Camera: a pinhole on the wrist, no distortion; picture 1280 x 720 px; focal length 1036.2 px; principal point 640.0 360.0 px. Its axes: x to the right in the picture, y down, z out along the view. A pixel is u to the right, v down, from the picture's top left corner.
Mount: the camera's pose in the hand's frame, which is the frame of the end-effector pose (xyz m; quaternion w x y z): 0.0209 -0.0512 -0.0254 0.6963 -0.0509 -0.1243 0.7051
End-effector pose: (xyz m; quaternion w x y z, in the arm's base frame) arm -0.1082 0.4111 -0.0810 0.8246 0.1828 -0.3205 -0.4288
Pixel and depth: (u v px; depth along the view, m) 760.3 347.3 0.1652
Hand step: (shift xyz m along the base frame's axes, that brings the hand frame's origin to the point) -0.1302 -0.0166 0.0640
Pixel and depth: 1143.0 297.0 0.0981
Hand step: -0.0594 -0.0112 0.0473
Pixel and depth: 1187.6 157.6 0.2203
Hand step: -0.1165 0.0132 0.1784
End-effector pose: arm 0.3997 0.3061 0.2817 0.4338 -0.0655 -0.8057 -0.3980
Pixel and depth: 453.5 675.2 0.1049
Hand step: -0.0575 -0.0001 -0.0940
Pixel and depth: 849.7 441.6 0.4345
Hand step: -0.1846 0.2979 -0.2170
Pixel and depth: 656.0 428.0 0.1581
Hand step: -0.0929 0.0497 -0.0974
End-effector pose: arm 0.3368 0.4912 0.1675 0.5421 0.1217 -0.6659 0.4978
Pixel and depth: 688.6 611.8 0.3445
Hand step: -0.0675 -0.3172 -0.0605
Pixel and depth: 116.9 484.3 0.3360
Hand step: 0.0527 -0.3731 0.0770
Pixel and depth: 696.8 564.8 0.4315
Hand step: -0.1082 -0.3936 -0.0720
